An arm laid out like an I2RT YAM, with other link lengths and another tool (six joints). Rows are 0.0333 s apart.
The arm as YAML. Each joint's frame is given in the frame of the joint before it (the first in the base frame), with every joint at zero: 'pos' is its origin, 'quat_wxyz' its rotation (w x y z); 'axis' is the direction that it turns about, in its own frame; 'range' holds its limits. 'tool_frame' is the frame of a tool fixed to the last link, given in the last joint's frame.
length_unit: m
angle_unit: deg
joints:
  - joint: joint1
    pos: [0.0, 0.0, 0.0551]
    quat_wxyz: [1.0, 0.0, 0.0, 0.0]
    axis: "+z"
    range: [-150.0, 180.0]
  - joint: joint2
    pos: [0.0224, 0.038, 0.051]
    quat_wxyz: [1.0, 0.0, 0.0, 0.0]
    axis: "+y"
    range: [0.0, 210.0]
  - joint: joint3
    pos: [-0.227, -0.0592, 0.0]
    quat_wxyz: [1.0, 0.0, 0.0, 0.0]
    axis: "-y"
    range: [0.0, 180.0]
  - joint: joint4
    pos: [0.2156, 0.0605, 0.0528]
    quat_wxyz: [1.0, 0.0, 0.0, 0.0]
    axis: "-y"
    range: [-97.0, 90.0]
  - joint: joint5
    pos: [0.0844, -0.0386, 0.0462]
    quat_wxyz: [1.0, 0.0, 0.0, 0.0]
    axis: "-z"
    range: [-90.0, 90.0]
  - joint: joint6
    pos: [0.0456, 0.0, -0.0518]
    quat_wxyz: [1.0, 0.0, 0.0, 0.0]
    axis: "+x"
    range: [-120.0, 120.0]
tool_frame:
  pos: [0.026, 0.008, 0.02]
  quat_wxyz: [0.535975, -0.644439, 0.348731, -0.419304]
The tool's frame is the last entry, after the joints.
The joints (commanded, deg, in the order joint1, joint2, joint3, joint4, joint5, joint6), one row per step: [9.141, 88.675, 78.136, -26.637, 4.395, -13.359]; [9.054, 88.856, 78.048, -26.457, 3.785, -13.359]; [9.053, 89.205, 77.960, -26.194, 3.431, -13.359]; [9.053, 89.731, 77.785, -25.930, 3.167, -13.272]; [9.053, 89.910, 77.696, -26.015, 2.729, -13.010]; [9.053, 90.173, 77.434, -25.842, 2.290, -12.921]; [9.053, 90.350, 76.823, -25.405, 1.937, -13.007]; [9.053, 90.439, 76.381, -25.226, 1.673, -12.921]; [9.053, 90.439, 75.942, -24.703, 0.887, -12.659]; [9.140, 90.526, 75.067, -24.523, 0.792, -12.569]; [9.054, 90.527, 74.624, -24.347, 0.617, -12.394]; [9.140, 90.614, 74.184, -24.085, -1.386, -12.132]
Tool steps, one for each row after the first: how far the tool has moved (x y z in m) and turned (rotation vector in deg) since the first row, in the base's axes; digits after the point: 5 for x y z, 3 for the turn. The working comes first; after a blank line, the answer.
Tool pose at each row, in the base's axes (x y z in m, rotation vector in deg; the steps are taken from these numbers as rounded here): [0.36500, 0.06641, 0.26037, -125.658, 57.212, -30.518]; [0.36555, 0.06671, 0.25919, -125.573, 56.854, -29.970]; [0.36663, 0.06733, 0.25715, -125.614, 56.652, -29.514]; [0.36808, 0.06786, 0.25349, -125.745, 56.726, -28.861]; [0.36818, 0.06836, 0.25174, -125.634, 56.752, -28.097]; [0.36860, 0.06896, 0.24897, -125.673, 56.645, -27.377]; [0.36866, 0.06944, 0.24514, -125.882, 56.471, -26.774]; [0.36839, 0.06971, 0.24233, -125.951, 56.507, -26.199]; [0.36829, 0.07061, 0.24095, -125.508, 56.032, -25.560]; [0.36721, 0.07110, 0.23550, -125.877, 56.338, -24.673]; [0.36681, 0.07064, 0.23324, -125.796, 56.576, -24.267]; [0.36586, 0.07350, 0.23094, -125.294, 55.218, -22.247]

[0.00055, 0.00030, -0.00118, 0.350, 0.146, 0.398]; [0.00163, 0.00092, -0.00322, 0.535, 0.352, 0.678]; [0.00308, 0.00145, -0.00688, 0.697, 0.814, 0.833]; [0.00318, 0.00195, -0.00863, 1.115, 1.223, 1.017]; [0.00360, 0.00255, -0.01140, 1.399, 1.621, 1.305]; [0.00366, 0.00303, -0.01523, 1.495, 1.998, 1.631]; [0.00339, 0.00330, -0.01804, 1.673, 2.379, 1.779]; [0.00329, 0.00420, -0.01942, 2.370, 2.396, 2.237]; [0.00221, 0.00469, -0.02487, 2.388, 3.189, 2.323]; [0.00181, 0.00423, -0.02713, 2.597, 3.485, 2.258]; [0.00086, 0.00709, -0.02943, 3.999, 3.990, 3.732]
